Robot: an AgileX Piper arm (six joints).
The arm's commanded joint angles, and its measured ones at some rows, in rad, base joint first. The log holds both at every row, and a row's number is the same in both.
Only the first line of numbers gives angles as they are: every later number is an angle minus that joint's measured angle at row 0.
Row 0, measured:
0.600 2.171 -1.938 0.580 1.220 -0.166
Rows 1 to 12, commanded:
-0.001 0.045 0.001 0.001 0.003 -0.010
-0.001 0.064 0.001 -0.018 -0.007 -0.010
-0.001 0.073 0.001 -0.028 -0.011 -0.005
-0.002 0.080 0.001 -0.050 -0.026 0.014
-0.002 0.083 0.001 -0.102 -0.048 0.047
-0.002 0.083 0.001 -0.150 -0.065 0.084
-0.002 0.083 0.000 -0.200 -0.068 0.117
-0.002 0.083 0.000 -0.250 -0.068 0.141
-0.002 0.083 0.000 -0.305 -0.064 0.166
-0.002 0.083 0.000 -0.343 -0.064 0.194
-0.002 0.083 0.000 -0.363 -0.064 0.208
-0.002 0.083 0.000 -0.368 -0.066 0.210
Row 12, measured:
0.000 0.083 0.000 -0.345 -0.066 0.193
